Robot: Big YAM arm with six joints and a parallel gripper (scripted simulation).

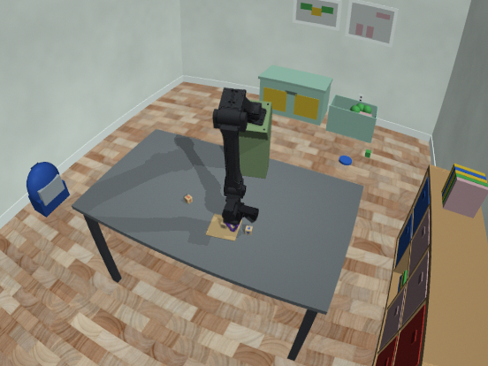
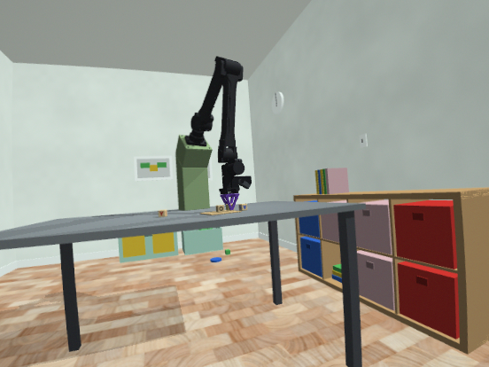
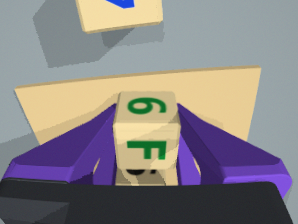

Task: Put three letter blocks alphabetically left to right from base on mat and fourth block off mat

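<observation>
Right now my hand is 5 cm to the left of the wooden block. The rest, counted from my hand: mat 5 cm to the right, 1 cm below.
</observation>
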